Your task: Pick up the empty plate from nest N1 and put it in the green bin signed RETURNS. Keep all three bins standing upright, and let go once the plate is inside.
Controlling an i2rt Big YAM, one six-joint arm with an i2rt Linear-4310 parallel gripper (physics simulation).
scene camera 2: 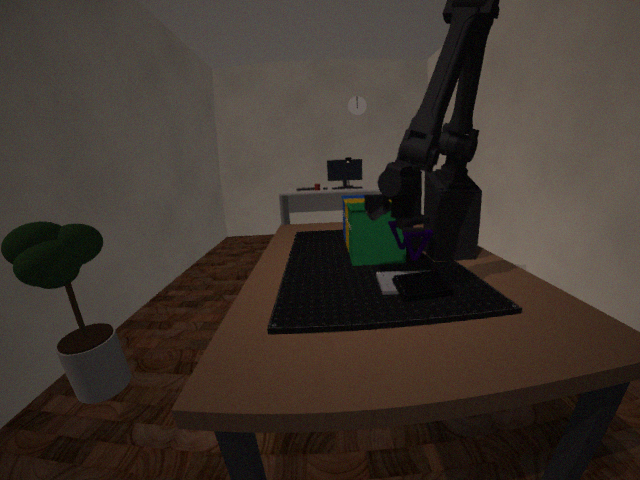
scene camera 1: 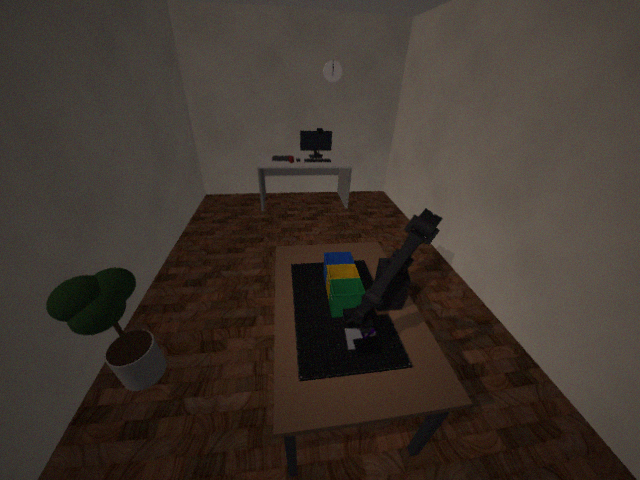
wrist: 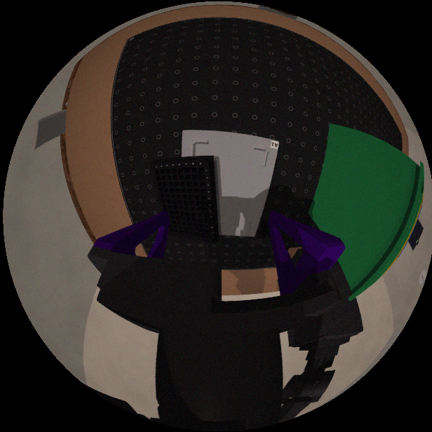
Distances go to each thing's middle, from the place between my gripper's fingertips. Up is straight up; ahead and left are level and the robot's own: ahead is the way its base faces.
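Labels:
Counted from my hand, the black plate (scene camera 2: 415, 286) is 6 cm below it, 4 cm to the left of it and 3 cm behind it. The green bin (scene camera 2: 371, 242) is 1 cm above my hand, 22 cm to the right of it and 4 cm ahead of it. Going by their middles, the green bin is the farthest from my hand of the things named here. And then I see the light grey nest (wrist: 241, 182), which is 8 cm below my hand, 1 cm to the right of it and 1 cm behind it.

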